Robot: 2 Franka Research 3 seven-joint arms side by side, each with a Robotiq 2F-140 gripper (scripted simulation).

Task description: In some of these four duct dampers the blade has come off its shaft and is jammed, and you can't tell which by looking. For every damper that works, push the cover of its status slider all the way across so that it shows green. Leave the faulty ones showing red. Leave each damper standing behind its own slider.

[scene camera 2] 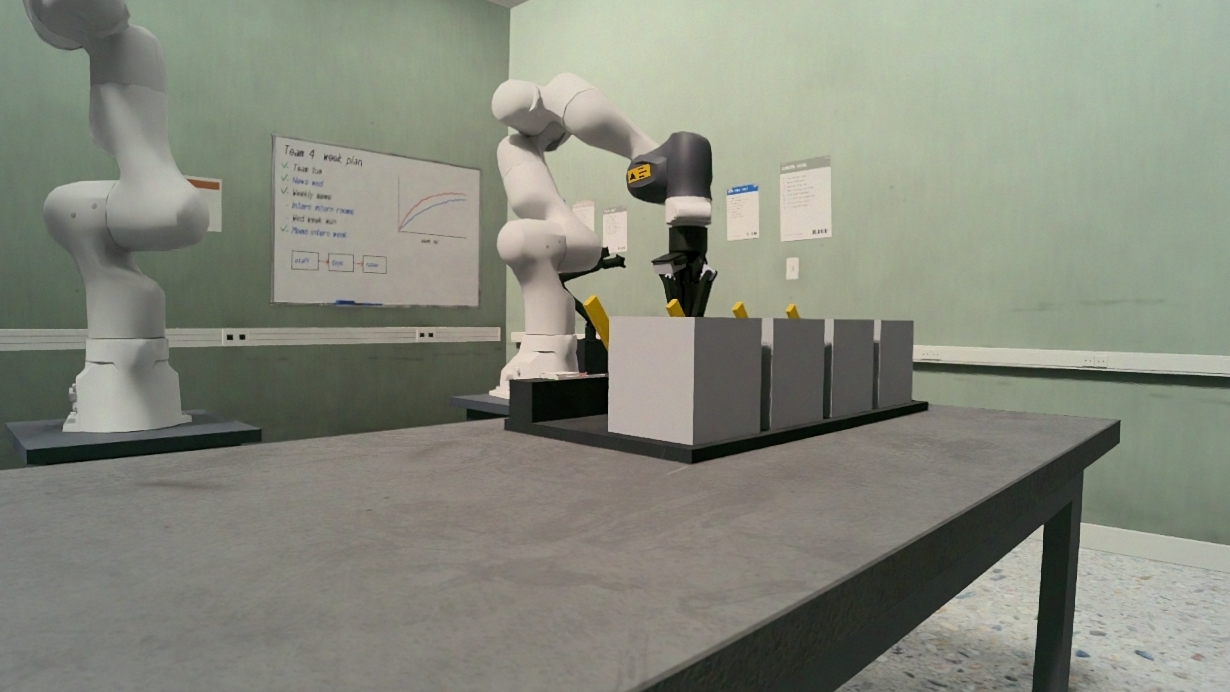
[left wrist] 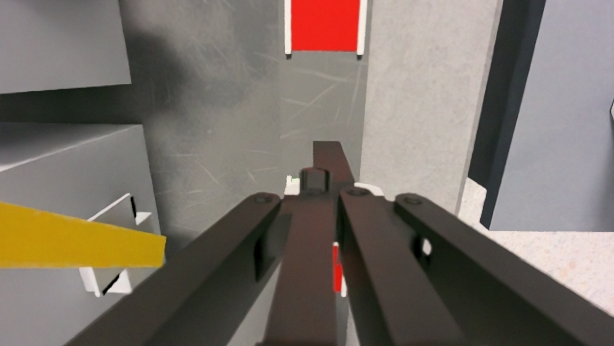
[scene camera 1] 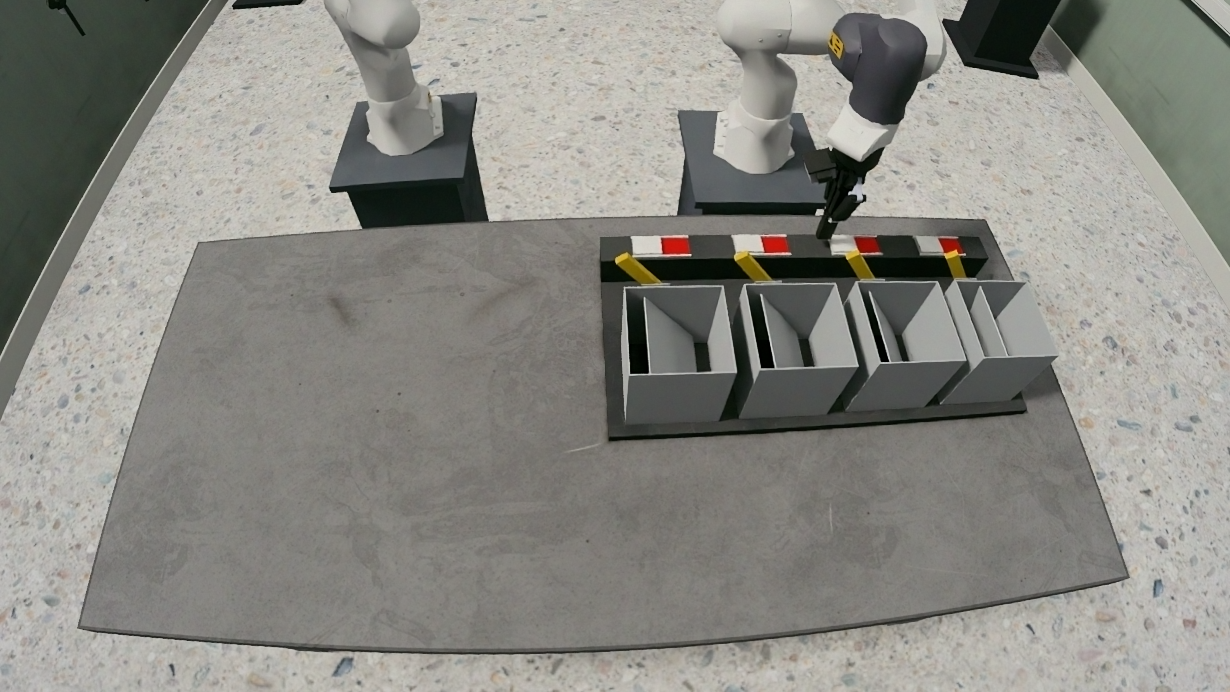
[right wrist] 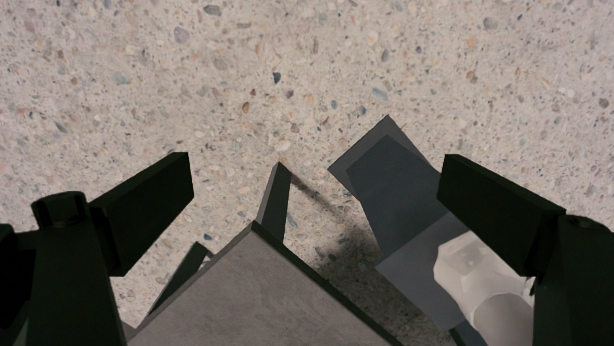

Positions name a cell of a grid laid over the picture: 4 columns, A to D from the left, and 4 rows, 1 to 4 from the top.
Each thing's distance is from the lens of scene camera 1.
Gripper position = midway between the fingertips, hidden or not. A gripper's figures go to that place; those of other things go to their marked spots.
my left gripper (scene camera 1: C2): 121 cm
damper (scene camera 1: C2): 103 cm
damper (scene camera 1: D3): 116 cm
